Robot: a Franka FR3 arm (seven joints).
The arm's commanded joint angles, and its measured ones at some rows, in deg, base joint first. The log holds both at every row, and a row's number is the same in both.
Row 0, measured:
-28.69, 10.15, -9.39, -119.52, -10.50, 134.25, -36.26
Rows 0 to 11, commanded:
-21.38, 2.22, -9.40, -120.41, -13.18, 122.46, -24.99
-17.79, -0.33, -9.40, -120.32, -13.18, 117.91, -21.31
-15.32, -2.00, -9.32, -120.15, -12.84, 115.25, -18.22
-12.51, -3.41, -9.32, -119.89, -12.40, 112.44, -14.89
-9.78, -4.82, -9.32, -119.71, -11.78, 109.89, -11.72
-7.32, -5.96, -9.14, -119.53, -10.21, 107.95, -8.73
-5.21, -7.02, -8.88, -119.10, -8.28, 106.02, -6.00
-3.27, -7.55, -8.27, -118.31, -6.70, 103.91, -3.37
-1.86, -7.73, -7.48, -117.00, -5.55, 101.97, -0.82
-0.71, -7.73, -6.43, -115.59, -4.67, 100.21, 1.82
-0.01, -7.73, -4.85, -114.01, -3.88, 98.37, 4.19
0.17, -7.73, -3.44, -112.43, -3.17, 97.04, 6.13
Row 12, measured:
-1.33, -7.79, -6.10, -116.92, -5.77, 102.13, 0.42
